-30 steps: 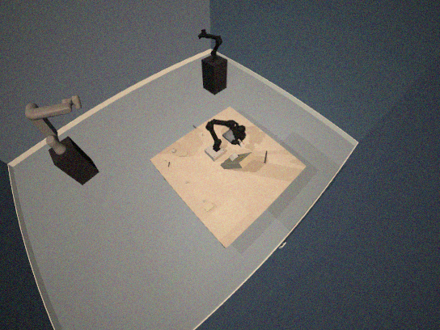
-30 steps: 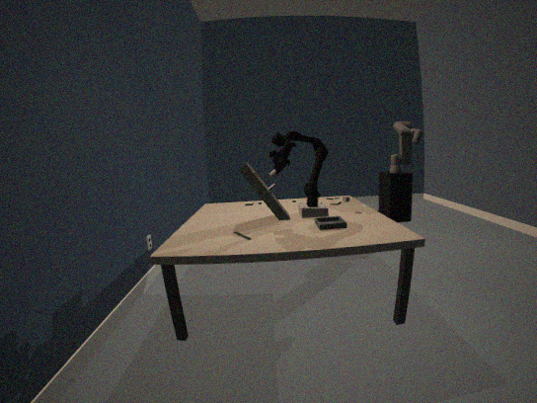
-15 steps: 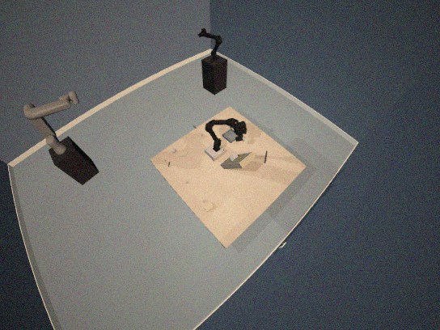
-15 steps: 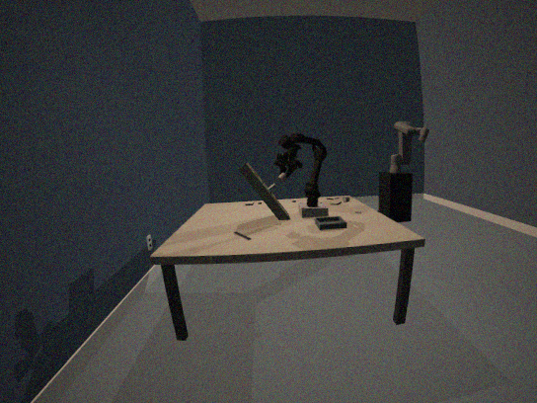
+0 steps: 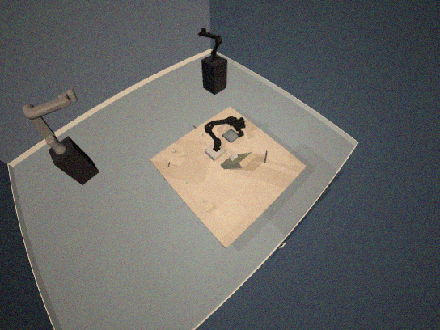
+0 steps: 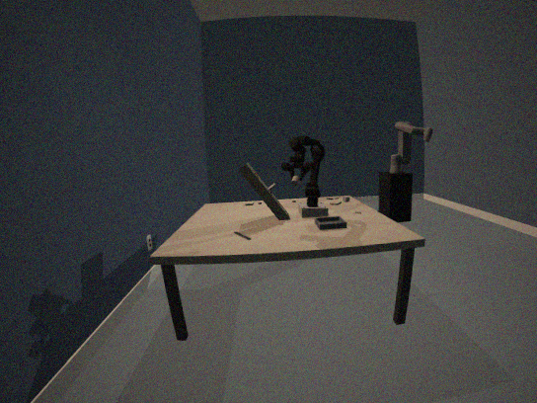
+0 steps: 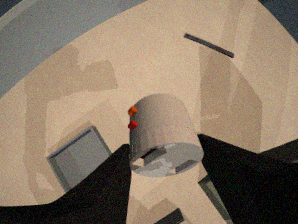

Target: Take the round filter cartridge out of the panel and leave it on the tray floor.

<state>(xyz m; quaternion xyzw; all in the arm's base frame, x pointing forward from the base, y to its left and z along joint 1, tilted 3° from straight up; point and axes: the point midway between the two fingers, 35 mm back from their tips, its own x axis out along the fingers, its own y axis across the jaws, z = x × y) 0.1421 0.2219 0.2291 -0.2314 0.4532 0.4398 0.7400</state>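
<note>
My gripper tip is now 250 mm above the dark tray, 180 mm past it and 40 mm to the right of it. Round my gripper tip: round grey filter cartridge right at my gripper tip.
</note>
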